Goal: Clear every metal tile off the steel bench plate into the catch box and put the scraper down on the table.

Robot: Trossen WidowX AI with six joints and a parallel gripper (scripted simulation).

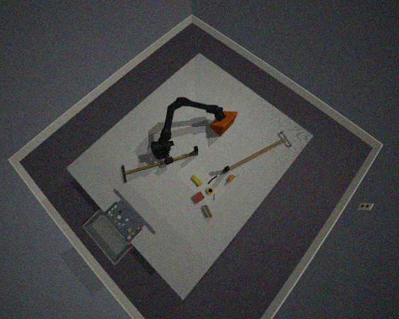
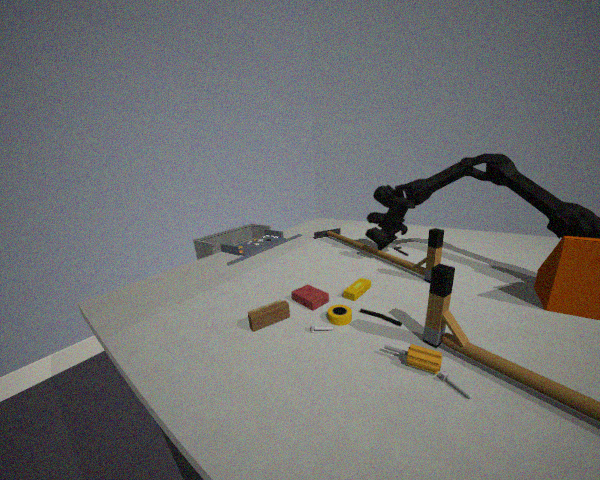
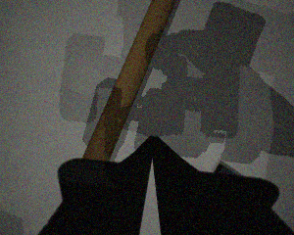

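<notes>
Now: gripper tip 5 cm below the long scraper, 3 cm to the right of it and 3 cm short of it. From my gripper tip the other things lie so: red block (42 cm to the left, 1 cm behind); hex key (6 cm to the right, 5 cm behind, 1 cm below); yellow block (31 cm to the left, 8 cm behind, 1 cm above).
</notes>
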